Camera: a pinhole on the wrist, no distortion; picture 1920 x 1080 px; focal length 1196.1 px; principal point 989.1 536.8 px. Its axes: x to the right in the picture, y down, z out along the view. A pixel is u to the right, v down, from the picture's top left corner.
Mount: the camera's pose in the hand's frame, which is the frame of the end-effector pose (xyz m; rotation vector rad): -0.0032 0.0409 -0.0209 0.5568 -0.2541 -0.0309
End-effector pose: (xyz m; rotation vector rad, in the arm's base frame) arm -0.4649 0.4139 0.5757 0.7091 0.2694 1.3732
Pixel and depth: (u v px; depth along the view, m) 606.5 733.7 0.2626
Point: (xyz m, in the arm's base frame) -0.3439 0.2088 0.6630
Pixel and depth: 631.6 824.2 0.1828
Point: -0.3982 0.2734 0.6527
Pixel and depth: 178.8 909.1 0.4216
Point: -0.3287 -0.0569 0.7168
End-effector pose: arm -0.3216 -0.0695 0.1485 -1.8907 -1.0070 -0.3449
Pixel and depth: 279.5 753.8 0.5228
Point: -0.7493 0.0609 -0.2432
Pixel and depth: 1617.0 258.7 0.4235
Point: -0.5233 0.3223 0.2166
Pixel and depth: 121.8 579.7 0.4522
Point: -0.7516 -0.0172 -0.1698
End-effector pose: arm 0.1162 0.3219 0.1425 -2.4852 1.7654 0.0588
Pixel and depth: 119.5 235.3 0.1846
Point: 0.1362 0.5220 0.0874
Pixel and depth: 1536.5 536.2 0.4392
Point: 0.3472 0.3490 -0.2364
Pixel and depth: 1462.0 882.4 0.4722
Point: 0.2456 0.3513 -0.3345
